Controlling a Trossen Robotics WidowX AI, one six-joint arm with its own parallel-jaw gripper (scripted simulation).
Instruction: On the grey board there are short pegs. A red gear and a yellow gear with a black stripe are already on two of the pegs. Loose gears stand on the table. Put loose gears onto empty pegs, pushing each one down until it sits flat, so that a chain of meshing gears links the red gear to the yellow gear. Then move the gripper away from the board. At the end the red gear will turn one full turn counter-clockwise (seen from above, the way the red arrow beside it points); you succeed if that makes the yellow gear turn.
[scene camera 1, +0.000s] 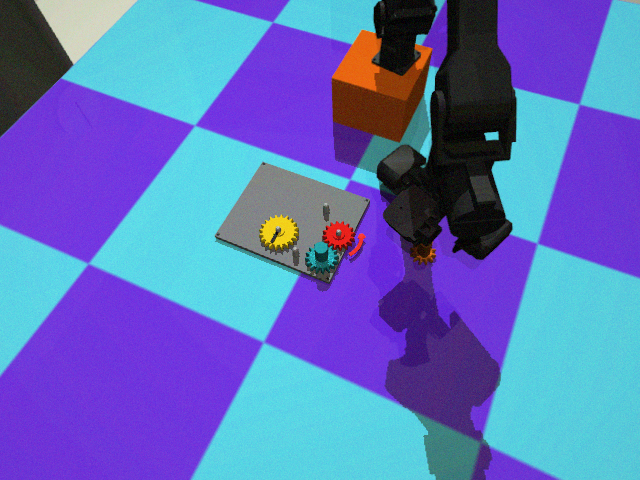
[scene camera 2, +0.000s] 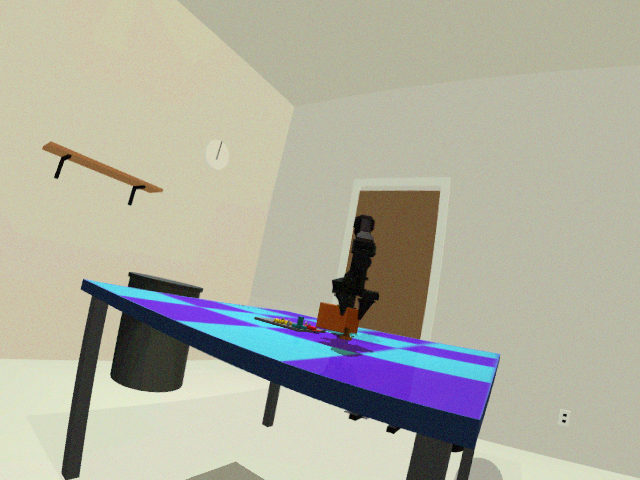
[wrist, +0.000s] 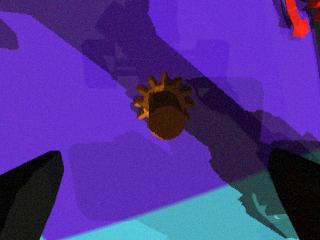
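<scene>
You can see my gripper in the wrist view (167, 160), and it's there in scene camera 1 and scene camera 2 as well. On my gripper, (scene camera 1: 402, 184) and (scene camera 2: 341, 294) are the same spot.
</scene>
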